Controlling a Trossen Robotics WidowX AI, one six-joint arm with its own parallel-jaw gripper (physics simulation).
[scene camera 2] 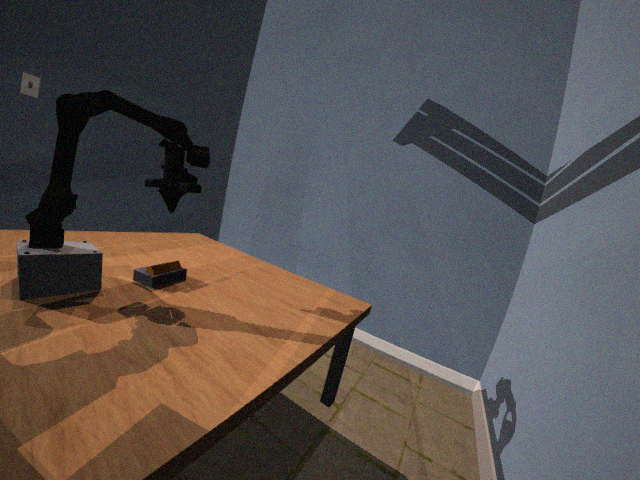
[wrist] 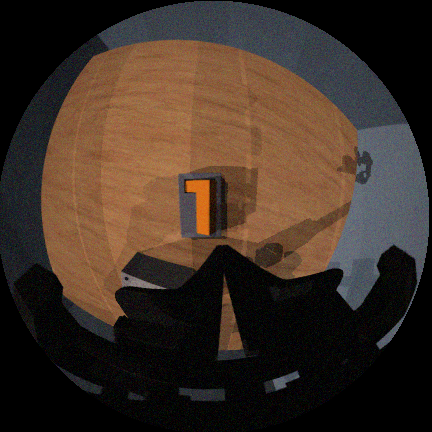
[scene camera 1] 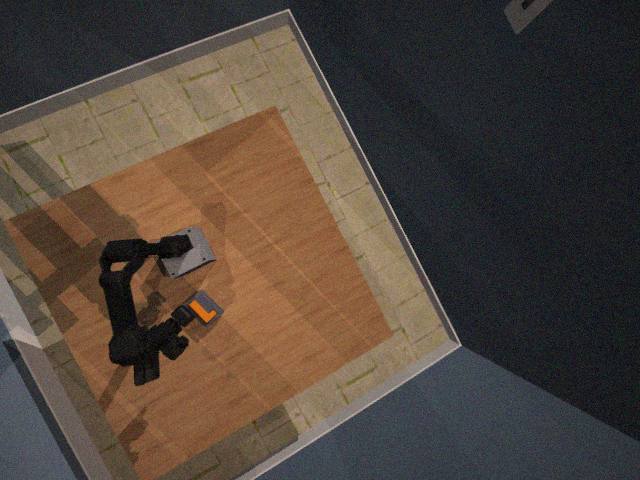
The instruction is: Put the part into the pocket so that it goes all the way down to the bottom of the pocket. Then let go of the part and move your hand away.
The gripper is shut, holding nothing. Also in view: an orange part. Also in view: a grey pocket block.
The gripper shows as well in the wrist view and in scene camera 1.
